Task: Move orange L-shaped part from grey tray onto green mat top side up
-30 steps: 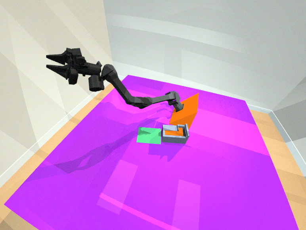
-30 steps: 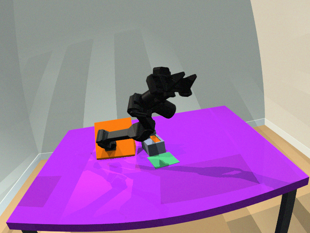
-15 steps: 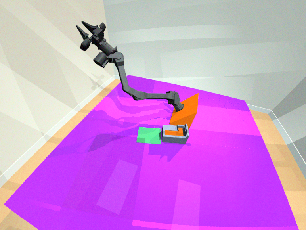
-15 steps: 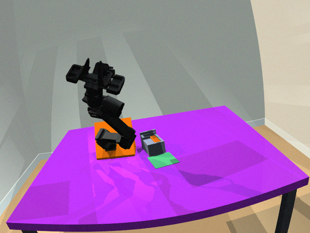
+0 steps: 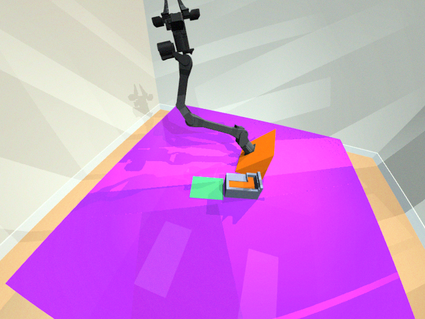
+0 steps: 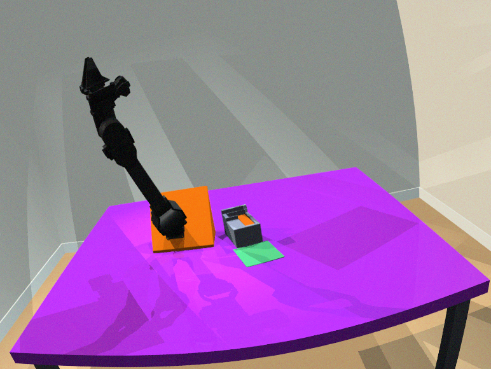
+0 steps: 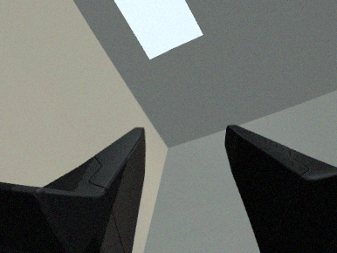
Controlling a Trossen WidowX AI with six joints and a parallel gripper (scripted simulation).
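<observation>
Right now the orange L-shaped part is 280 mm ahead of my gripper tip, 450 mm to the left of it and 620 mm below it. Round my gripper tip: green mat: 320 mm ahead, 300 mm to the left, 690 mm below.
</observation>
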